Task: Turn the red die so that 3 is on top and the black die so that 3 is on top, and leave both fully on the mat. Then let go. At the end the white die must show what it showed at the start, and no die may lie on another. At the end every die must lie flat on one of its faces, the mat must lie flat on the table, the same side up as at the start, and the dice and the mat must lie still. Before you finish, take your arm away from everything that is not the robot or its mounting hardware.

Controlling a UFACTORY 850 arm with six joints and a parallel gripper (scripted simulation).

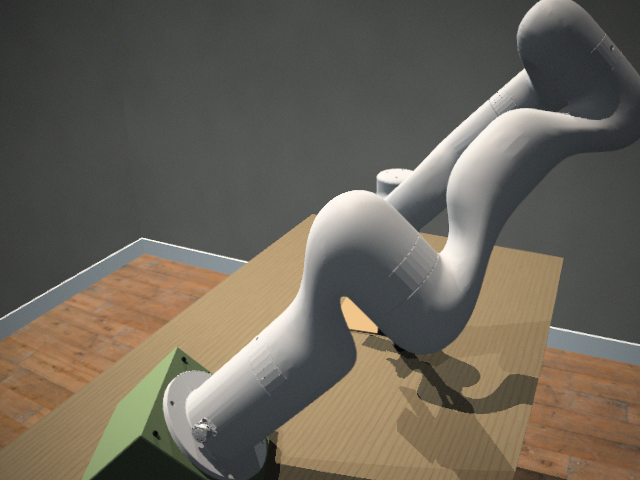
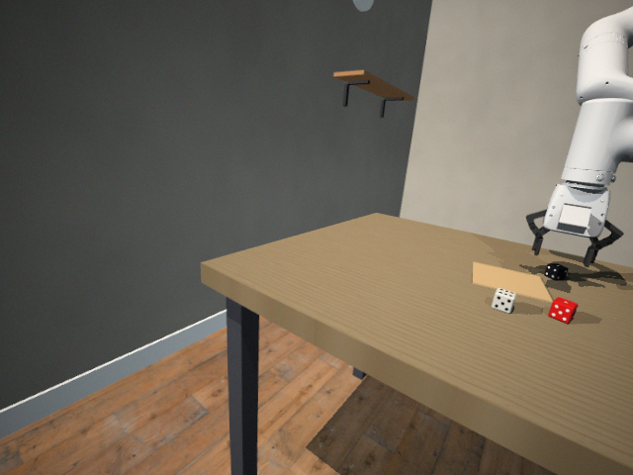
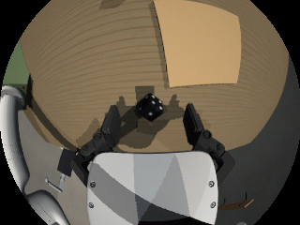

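The black die lies 20 mm to the right of my hand and 50 mm below it. Also, from my hand: red die (10 mm ahead, 200 mm to the left, 50 mm below); then tan mat (90 mm ahead, 80 mm to the left, 60 mm below); then white die (100 mm ahead, 230 mm to the left, 50 mm below).
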